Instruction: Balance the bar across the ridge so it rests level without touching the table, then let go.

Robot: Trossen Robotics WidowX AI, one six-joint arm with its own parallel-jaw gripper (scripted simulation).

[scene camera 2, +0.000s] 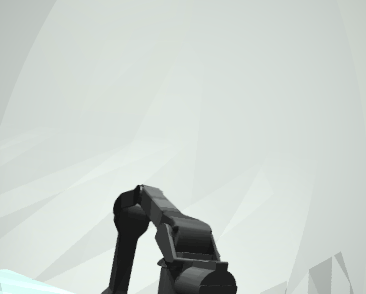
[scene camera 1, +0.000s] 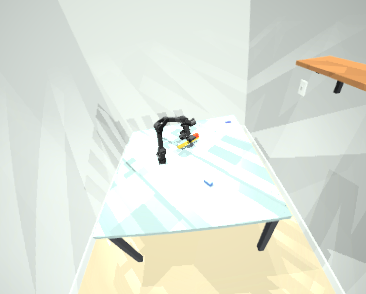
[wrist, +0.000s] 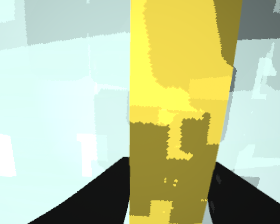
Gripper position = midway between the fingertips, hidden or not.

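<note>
Yellow bar point(wrist: 180, 65), out of frame in scene camera 2. My gripper point(wrist: 169, 168).
</note>
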